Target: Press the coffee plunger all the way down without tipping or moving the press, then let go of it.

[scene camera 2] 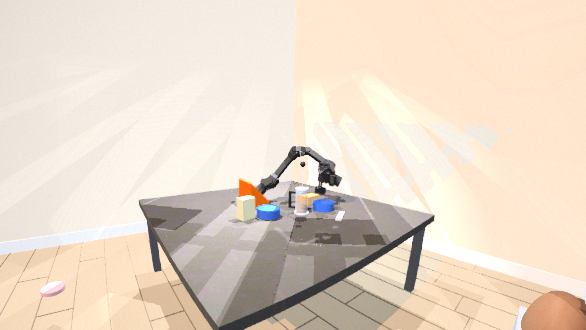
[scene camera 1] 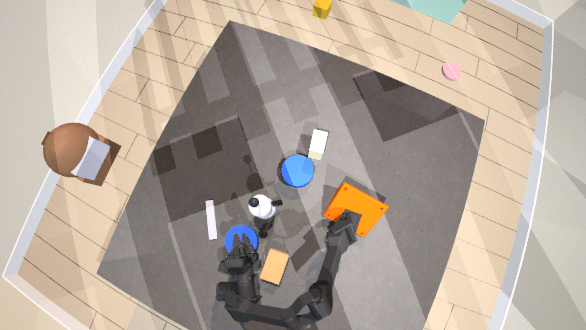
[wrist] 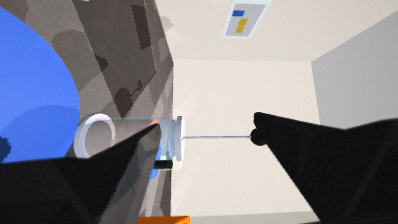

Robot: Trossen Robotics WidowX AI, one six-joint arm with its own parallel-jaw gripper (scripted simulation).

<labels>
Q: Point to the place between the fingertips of my gripper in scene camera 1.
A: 240,233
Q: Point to a blue disc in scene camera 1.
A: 297,170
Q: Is my gripper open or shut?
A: Open.
</labels>
